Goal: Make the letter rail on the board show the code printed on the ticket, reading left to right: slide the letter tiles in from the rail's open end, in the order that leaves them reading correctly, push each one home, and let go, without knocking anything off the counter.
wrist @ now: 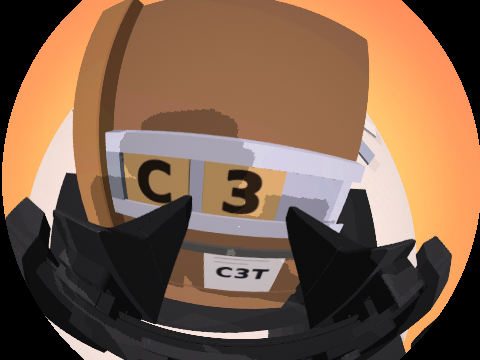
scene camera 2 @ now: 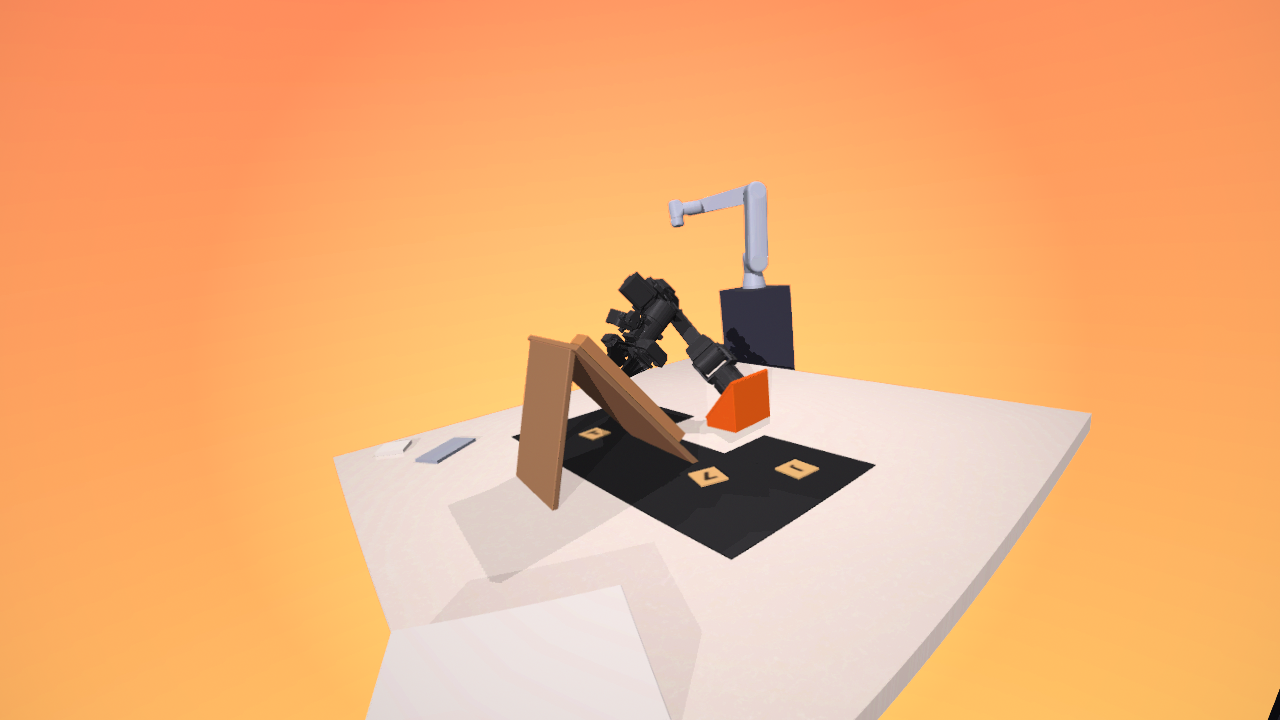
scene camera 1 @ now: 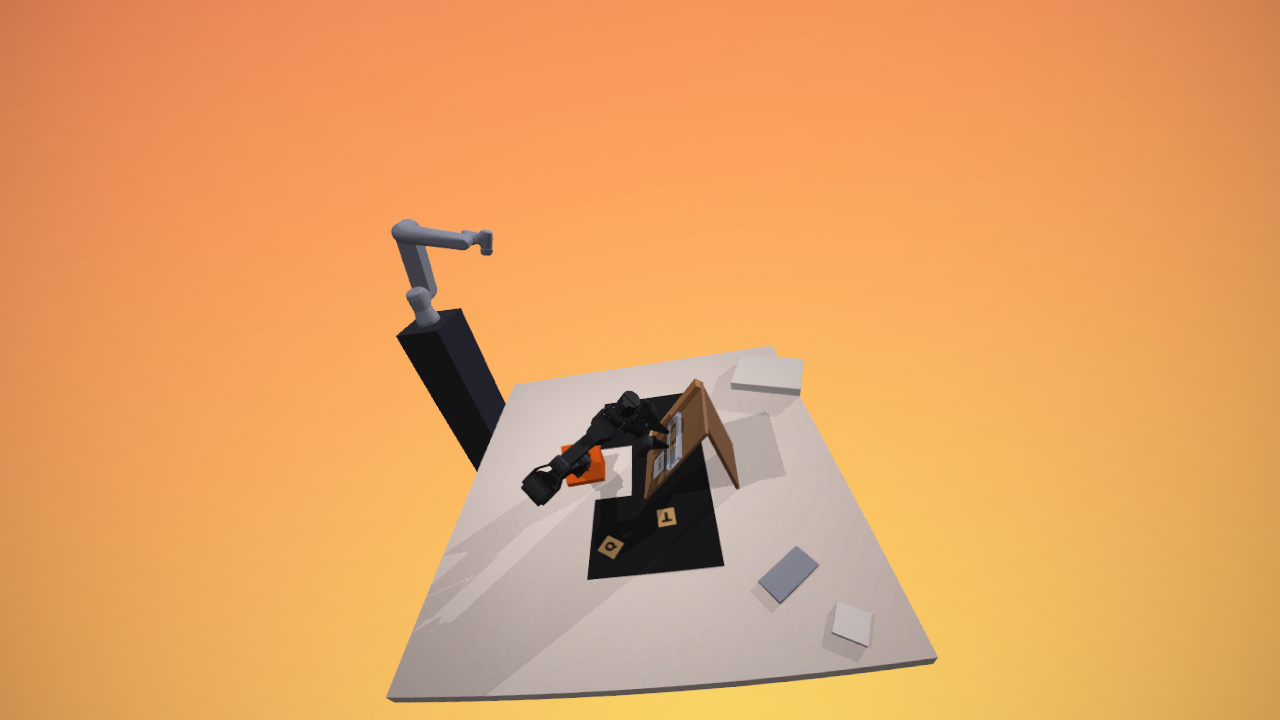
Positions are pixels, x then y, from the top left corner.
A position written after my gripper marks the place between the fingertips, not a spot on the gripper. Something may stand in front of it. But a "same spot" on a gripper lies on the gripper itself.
my gripper: wrist 240, 208; scene camera 2; scene camera 1
same spot on my gripper: (scene camera 2: 638, 361) = (scene camera 1: 651, 425)
